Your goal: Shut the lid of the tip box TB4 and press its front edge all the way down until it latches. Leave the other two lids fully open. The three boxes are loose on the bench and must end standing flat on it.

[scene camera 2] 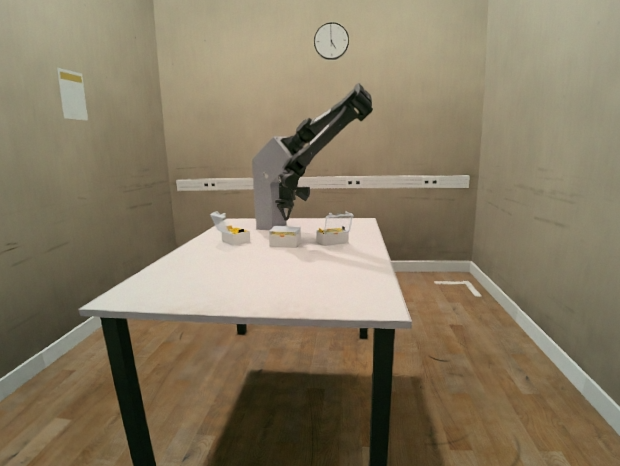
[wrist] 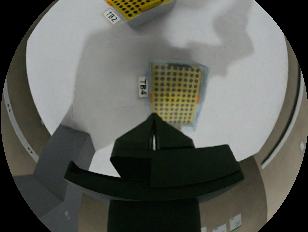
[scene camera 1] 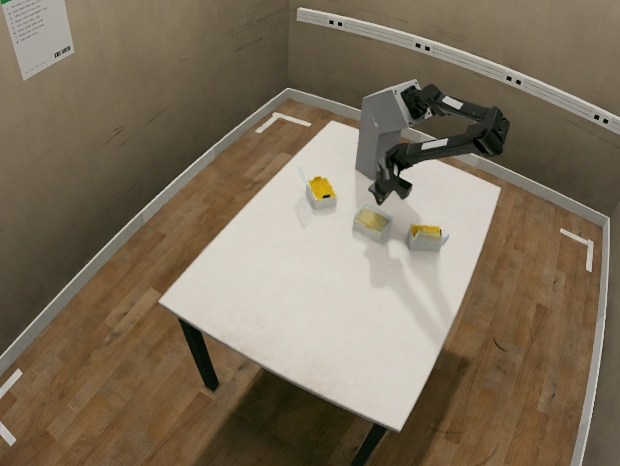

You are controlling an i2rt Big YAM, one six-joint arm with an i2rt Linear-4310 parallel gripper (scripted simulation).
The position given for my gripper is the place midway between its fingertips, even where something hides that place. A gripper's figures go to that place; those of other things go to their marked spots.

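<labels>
Here is my gripper (wrist: 154, 117), which is 0.13 m from the lens. As for a lid (wrist: 177, 91), I find that it is 0.15 m from the lens.
</labels>
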